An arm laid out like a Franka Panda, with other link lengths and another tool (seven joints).
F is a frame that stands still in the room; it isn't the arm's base.
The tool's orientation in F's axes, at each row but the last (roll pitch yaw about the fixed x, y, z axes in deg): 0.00 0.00 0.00; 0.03 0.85 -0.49; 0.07 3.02 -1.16; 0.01 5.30 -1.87; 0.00 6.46 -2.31
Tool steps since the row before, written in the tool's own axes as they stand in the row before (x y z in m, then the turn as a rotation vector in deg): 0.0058 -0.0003 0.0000 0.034 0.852 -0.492; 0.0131 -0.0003 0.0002 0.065 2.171 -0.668; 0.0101 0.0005 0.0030 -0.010 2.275 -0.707; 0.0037 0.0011 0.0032 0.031 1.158 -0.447; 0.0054 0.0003 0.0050 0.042 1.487 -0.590
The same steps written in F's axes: 0.0058 -0.0003 0.0000 0.034 0.852 -0.492; 0.0131 -0.0004 0.0000 0.074 2.171 -0.668; 0.0103 0.0003 0.0025 -0.001 2.276 -0.703; 0.0040 0.0010 0.0028 0.027 1.158 -0.448; 0.0059 0.0001 0.0044 0.035 1.487 -0.591
